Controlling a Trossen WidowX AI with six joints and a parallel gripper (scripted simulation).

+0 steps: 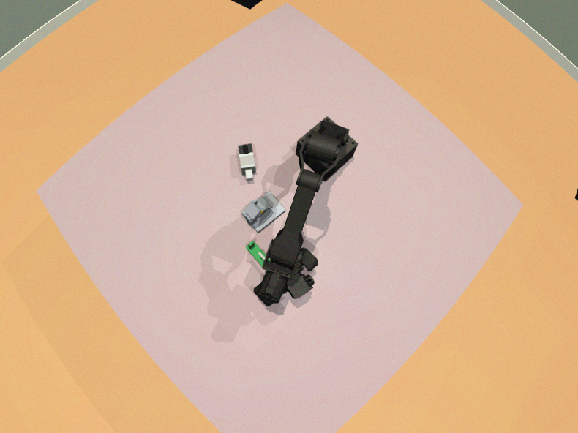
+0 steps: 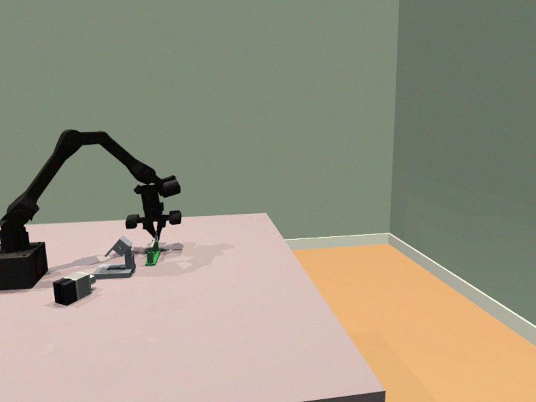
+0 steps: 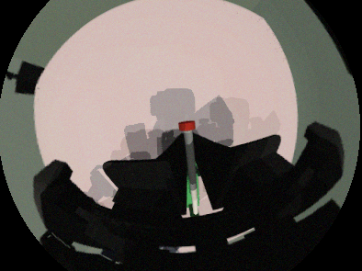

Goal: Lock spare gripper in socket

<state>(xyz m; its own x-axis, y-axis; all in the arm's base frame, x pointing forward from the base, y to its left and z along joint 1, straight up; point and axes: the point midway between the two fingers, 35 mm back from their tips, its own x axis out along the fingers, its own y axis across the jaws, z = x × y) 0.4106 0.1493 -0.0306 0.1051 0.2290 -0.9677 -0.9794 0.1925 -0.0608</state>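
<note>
Right now my gripper tip is 20 mm past the green holder, 100 mm to the left of it and 10 mm above it. Also, from my gripper tip: spare gripper 230 mm behind, 340 mm to the right; then mount 120 mm behind, 200 mm to the right, 20 mm above.
</note>
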